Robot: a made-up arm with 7 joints. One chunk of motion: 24 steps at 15 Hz.
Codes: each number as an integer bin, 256 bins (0 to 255) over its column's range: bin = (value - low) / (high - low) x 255, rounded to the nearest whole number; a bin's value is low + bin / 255 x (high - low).
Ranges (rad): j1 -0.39..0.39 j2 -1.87..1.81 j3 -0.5..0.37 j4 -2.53..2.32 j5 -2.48..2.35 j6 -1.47..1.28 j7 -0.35..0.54
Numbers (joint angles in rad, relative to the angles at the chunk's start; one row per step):
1: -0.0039 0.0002 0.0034 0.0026 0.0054 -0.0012 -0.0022
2: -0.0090 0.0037 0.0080 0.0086 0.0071 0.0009 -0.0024
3: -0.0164 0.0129 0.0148 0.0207 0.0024 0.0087 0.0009
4: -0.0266 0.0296 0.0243 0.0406 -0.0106 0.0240 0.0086
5: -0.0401 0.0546 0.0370 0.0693 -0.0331 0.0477 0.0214
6: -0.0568 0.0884 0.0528 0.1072 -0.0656 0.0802 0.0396
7: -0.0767 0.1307 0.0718 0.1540 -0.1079 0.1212 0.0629
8: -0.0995 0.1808 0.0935 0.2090 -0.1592 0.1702 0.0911
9: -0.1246 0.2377 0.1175 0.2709 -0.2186 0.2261 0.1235
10: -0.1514 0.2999 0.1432 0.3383 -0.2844 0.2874 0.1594
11: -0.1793 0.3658 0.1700 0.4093 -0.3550 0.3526 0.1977
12: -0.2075 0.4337 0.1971 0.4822 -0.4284 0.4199 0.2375
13: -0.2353 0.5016 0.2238 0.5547 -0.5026 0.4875 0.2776
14: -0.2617 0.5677 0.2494 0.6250 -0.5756 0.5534 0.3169
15: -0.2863 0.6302 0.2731 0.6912 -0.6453 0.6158 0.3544
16: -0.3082 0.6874 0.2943 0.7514 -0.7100 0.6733 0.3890
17: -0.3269 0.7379 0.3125 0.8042 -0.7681 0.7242 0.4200
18: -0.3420 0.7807 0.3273 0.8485 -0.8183 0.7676 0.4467
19: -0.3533 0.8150 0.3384 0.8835 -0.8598 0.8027 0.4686
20: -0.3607 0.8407 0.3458 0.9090 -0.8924 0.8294 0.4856
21: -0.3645 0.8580 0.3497 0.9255 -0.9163 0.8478 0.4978
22: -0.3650 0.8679 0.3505 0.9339 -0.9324 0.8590 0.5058
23: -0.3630 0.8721 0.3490 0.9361 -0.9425 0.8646 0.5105
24: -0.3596 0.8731 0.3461 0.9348 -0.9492 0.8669 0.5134
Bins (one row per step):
1: 126 130 148 133 131 136 100
2: 125 130 149 133 131 136 100
3: 122 130 151 134 131 137 101
4: 119 132 154 135 130 139 103
5: 114 133 157 137 129 141 106
6: 109 136 162 139 127 144 112
7: 102 139 168 141 125 148 118
8: 95 142 174 144 123 152 126
9: 87 146 181 147 119 157 136
10: 78 150 189 151 116 163 146
11: 69 155 196 155 112 169 157
12: 60 160 204 158 108 175 168
13: 51 164 212 162 104 182 180
14: 42 169 220 166 101 188 191
15: 34 173 227 169 97 193 202
16: 27 177 233 173 93 199 212
17: 21 181 238 175 90 203 221
18: 16 184 242 178 88 207 228
19: 12 186 246 179 86 211 235
20: 10 188 248 181 84 213 239
21: 8 189 249 182 83 215 243
22: 8 190 249 182 82 216 245
23: 9 190 249 182 81 216 247
24: 10 190 248 182 81 217 247

